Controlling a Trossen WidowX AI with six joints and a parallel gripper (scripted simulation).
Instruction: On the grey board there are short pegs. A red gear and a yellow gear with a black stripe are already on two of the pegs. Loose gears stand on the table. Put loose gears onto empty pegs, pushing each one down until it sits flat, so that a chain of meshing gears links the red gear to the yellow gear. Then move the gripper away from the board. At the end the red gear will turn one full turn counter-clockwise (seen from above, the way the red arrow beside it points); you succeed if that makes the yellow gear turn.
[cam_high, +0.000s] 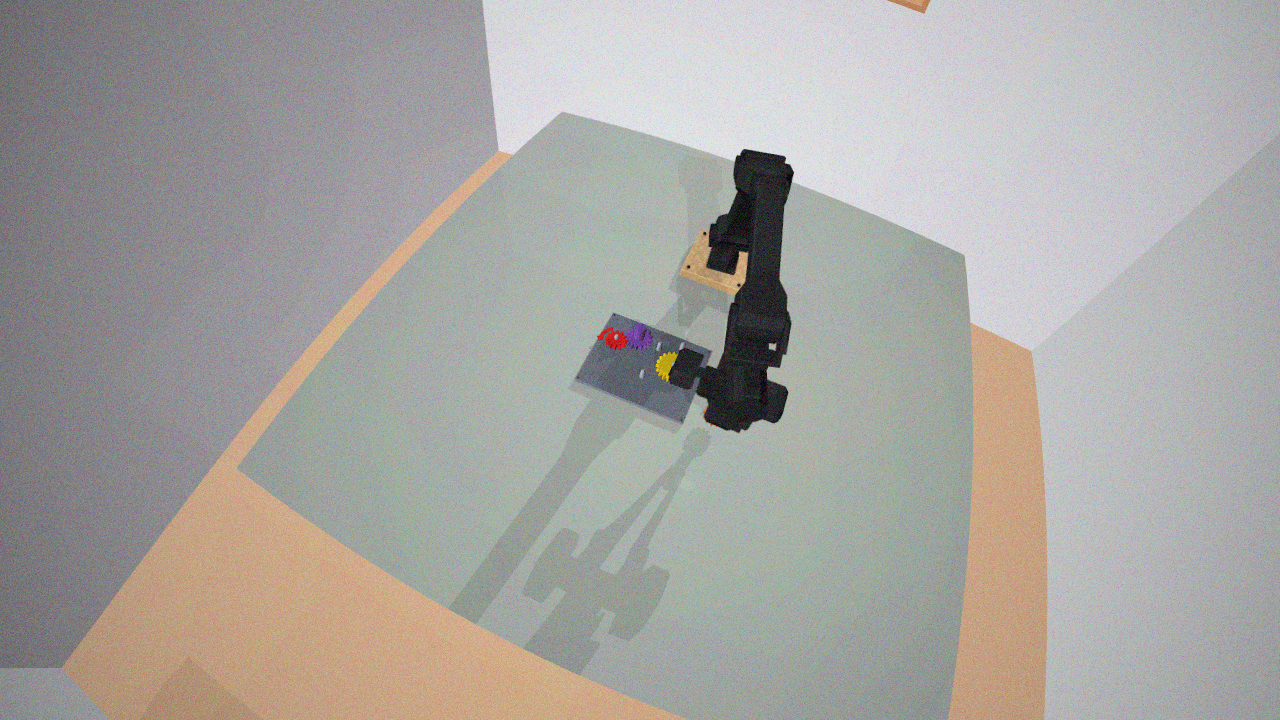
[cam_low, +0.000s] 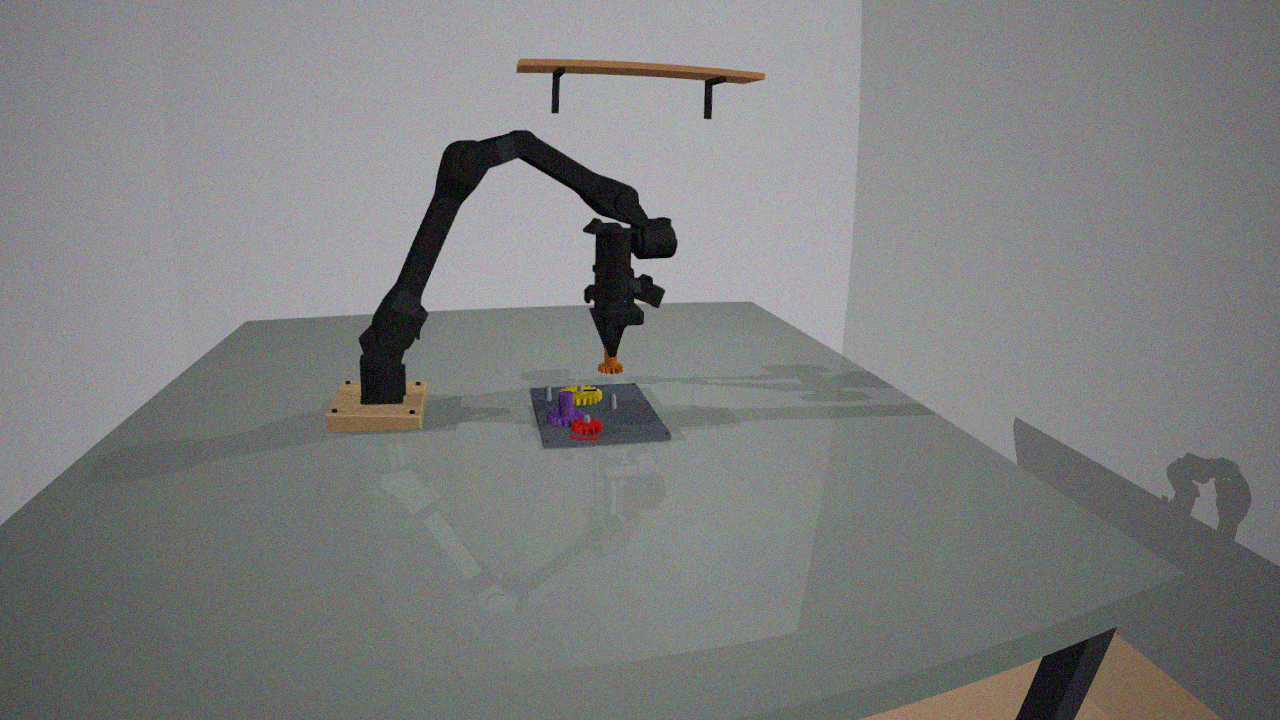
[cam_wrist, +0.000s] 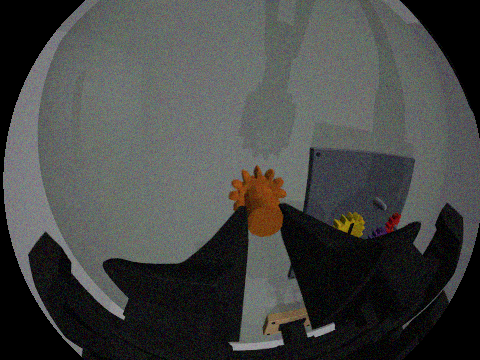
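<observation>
Right now the purple gear is 12 cm behind my gripper tip, 17 cm to the right of it and 2 cm below it. Also, from my gripper tip: yellow gear 8 cm behind, 10 cm to the right, 3 cm below; then red gear 10 cm behind, 21 cm to the right, 3 cm below; then orange gear 1 cm below.
</observation>
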